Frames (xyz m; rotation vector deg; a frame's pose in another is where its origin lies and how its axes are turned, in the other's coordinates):
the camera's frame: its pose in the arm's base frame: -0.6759 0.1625 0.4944 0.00 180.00 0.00
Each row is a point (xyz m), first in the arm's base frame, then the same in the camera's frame.
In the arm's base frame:
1: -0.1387 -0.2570 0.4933
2: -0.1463 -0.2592 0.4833
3: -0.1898 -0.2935 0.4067
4: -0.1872 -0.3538 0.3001
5: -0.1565 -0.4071 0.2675
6: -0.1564 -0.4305 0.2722
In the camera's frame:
1: -0.5372 -0.4195 0.0011
2: -0.5296 -0.4217 0.0111
3: -0.4861 -0.4560 0.0877
4: -0.4887 -0.5163 0.1943
5: -0.5194 -0.5696 0.2269
6: -0.5195 -0.5930 0.2222

